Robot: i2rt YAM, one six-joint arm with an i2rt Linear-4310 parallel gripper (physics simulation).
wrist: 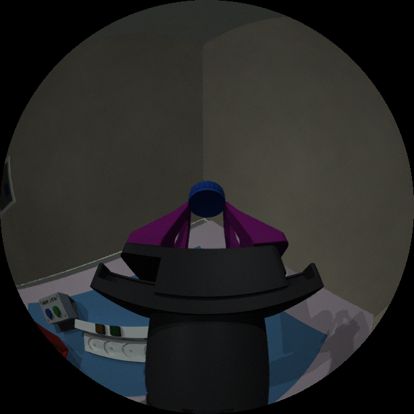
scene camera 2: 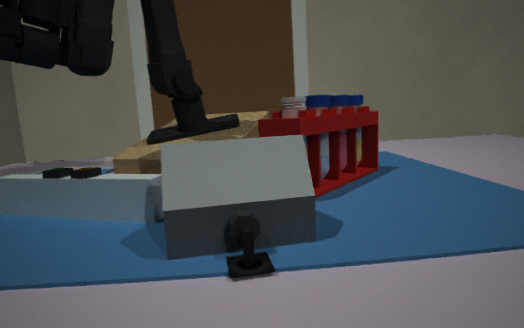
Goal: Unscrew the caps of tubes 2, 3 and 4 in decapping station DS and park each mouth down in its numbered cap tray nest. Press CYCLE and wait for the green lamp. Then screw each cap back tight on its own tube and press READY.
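Note:
My gripper is shut on a blue cap. The ribbed side of the cap shows at its top, and a round face is turned toward the wrist camera. The fingers do not show in scene camera 2. The red rack holds an uncapped tube with a clear threaded mouth at its near end, and further tubes with blue caps behind it. The tube numbers are not readable. The white cap tray shows round nests at lower left in the wrist view; its right part is hidden behind the gripper body.
A grey box carries blue and green buttons. A white housing with an amber and a green square stands beside the cap tray. A wooden block stands behind the box, near a black arm part. A blue mat lies underneath.

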